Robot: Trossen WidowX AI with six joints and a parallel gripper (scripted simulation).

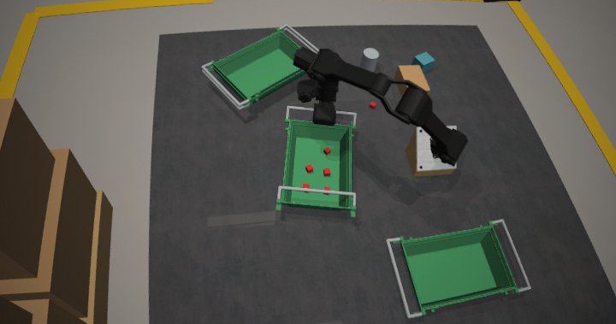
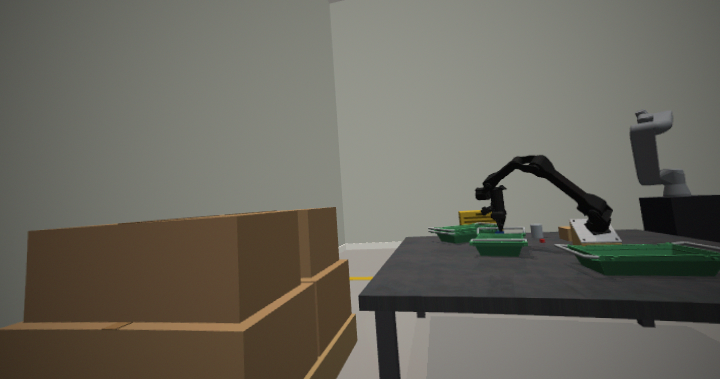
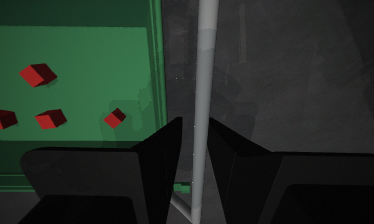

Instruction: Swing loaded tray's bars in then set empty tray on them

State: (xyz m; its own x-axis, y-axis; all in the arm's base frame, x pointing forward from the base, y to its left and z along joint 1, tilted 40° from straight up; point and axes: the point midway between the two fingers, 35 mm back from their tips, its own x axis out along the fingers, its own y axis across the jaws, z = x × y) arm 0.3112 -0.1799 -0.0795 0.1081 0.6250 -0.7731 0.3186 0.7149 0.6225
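The green tray is 220 mm behind my gripper tip, 540 mm to the left of it and 20 mm below it. From my gripper tip the other things lie so: grey cylinder (250 mm behind, 230 mm to the right, 30 mm below); then tan box (360 mm behind, 110 mm to the right, 40 mm below); then red block (200 mm behind, 50 mm to the right, 60 mm below).
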